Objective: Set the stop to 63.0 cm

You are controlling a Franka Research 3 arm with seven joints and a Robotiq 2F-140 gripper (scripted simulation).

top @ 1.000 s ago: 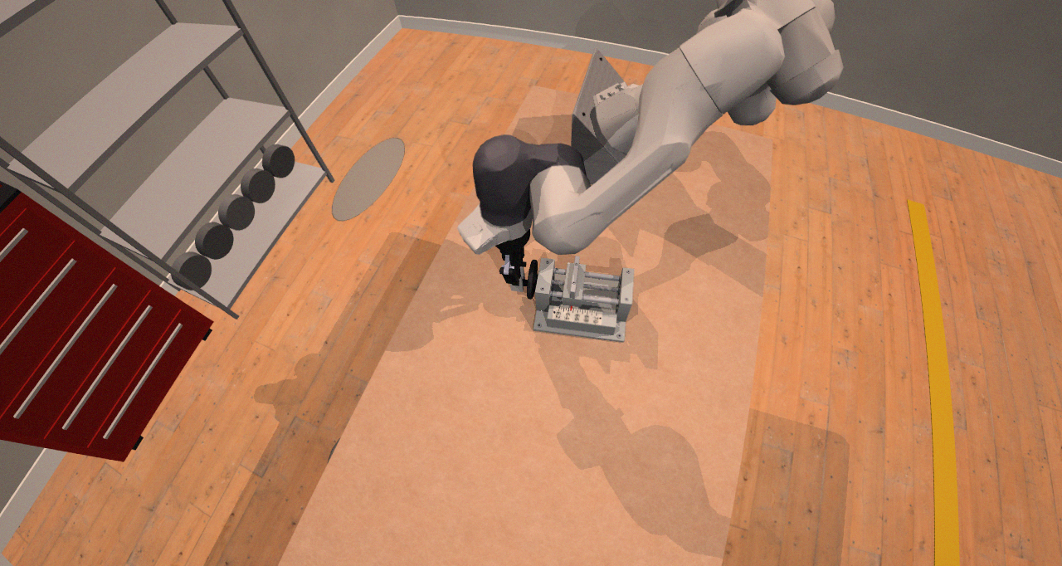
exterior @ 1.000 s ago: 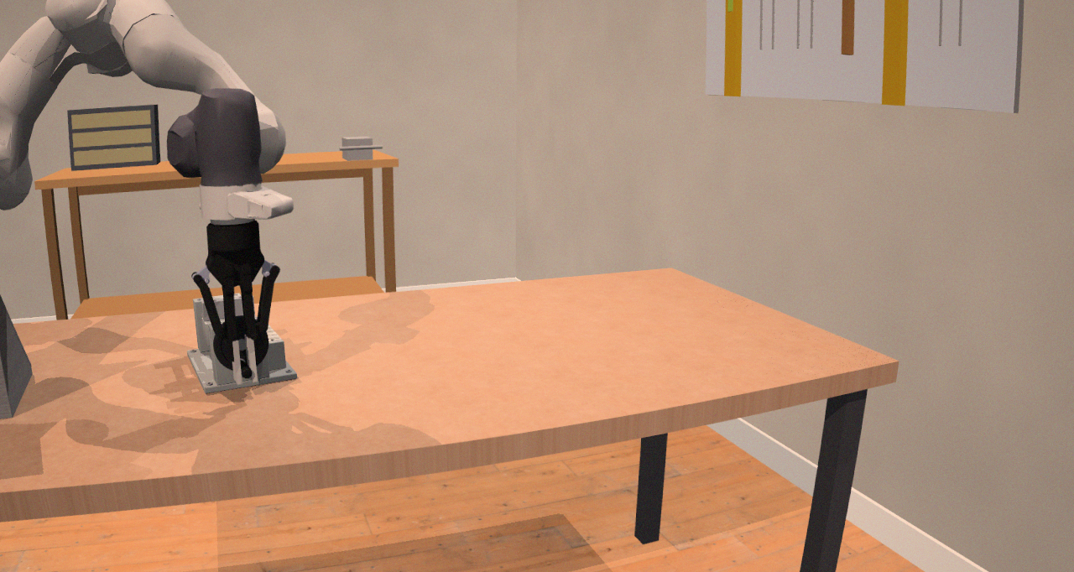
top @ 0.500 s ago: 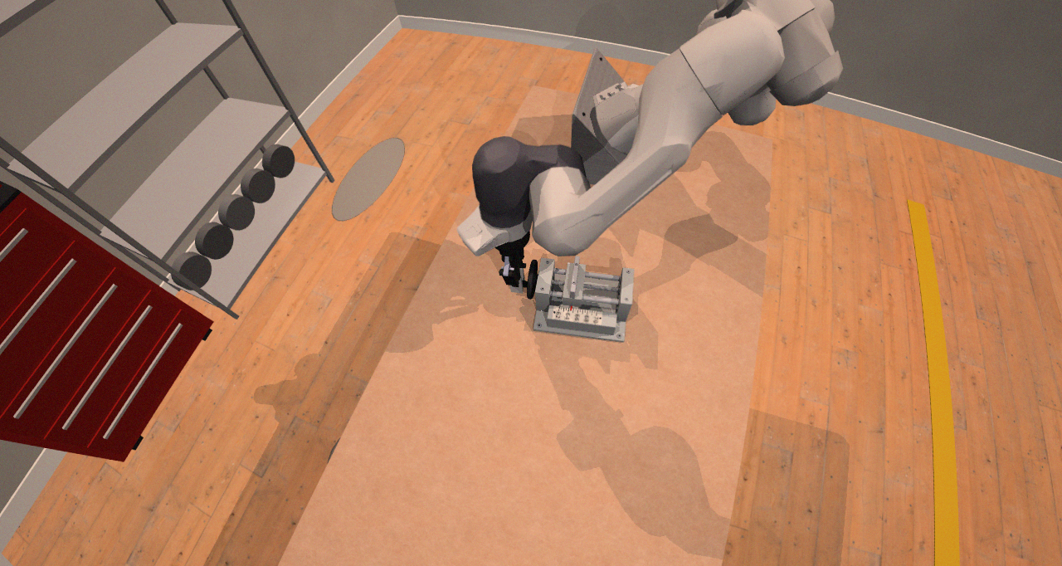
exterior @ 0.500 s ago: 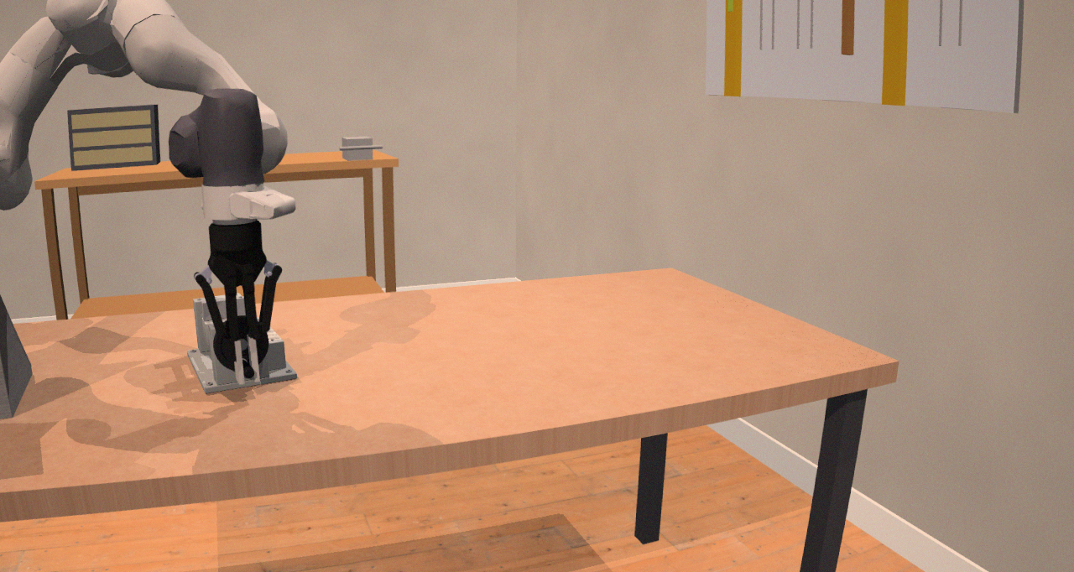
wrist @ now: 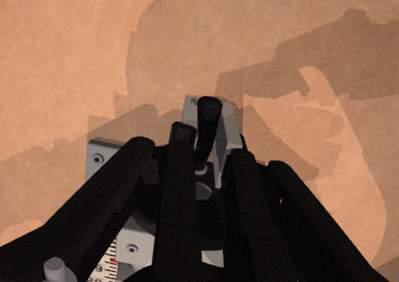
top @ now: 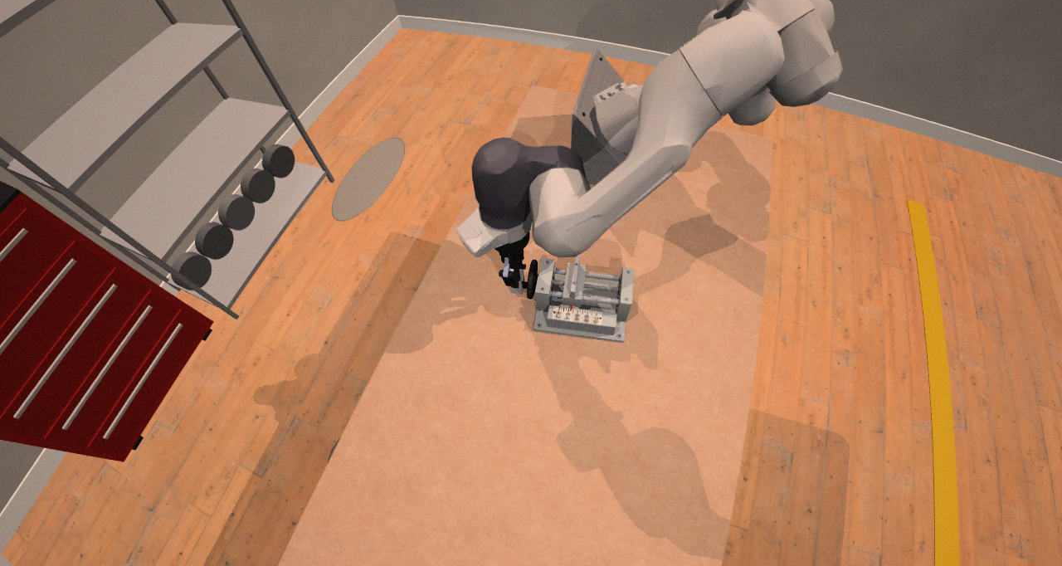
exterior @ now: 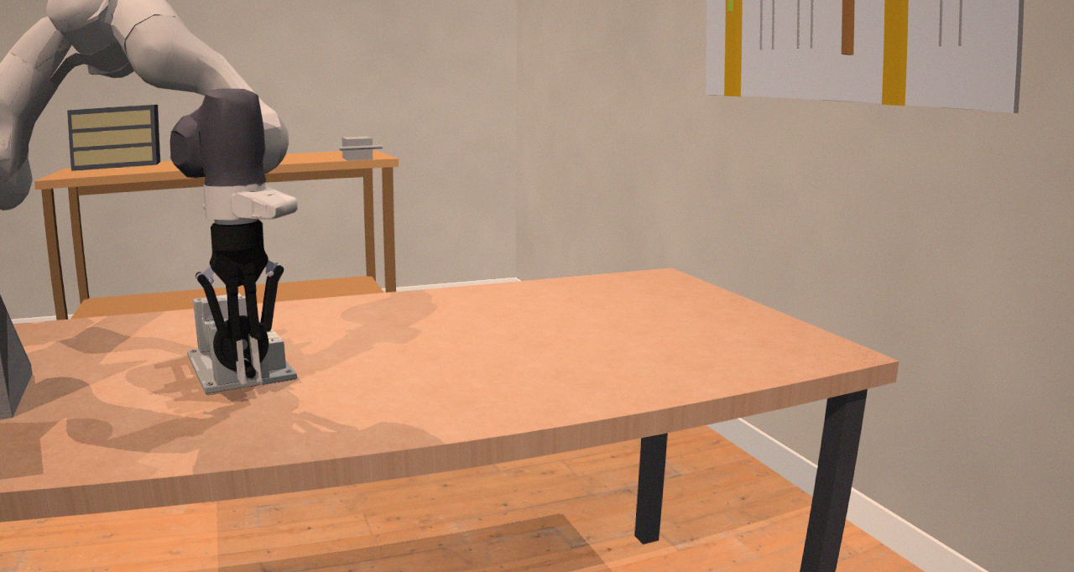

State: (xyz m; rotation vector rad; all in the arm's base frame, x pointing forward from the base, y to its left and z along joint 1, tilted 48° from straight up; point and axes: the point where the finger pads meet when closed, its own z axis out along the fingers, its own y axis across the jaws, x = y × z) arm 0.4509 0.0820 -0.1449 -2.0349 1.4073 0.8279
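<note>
Now: the black handwheel 2 cm to the left of my hand, 1 cm below it and 1 cm behind it. Round my hand: sliding stop (12 cm to the left, 3 cm above, 2 cm behind).
</note>
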